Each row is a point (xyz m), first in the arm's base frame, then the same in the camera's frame.
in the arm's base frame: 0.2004 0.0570 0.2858
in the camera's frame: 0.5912 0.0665 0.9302
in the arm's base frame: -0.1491 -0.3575 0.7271
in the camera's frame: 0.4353 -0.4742 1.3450
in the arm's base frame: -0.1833 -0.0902 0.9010
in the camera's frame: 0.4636 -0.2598 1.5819
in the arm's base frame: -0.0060 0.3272 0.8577
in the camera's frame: 0.6062 0.1729 1.5868
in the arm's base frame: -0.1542 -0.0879 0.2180
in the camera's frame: 0.2388 -0.0961 0.9574
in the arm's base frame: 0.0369 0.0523 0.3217
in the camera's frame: 0.4525 0.0360 1.0190
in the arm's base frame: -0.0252 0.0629 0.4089
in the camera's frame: 0.4268 0.0194 1.1221
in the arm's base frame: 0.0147 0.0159 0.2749
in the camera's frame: 0.4152 0.0093 0.9754
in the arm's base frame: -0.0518 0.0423 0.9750
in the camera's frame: 0.6111 -0.1347 1.6359
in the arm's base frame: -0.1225 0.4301 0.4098
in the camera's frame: 0.3312 0.3637 1.2510
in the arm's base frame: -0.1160 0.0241 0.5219
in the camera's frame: 0.3847 -0.0541 1.2460
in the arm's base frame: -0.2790 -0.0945 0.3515
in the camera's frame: 0.1721 -0.1468 1.1199
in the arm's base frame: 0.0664 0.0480 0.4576
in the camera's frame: 0.5301 0.0035 1.1298
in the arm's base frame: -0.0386 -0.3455 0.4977
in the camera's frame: 0.4532 -0.3975 1.1026
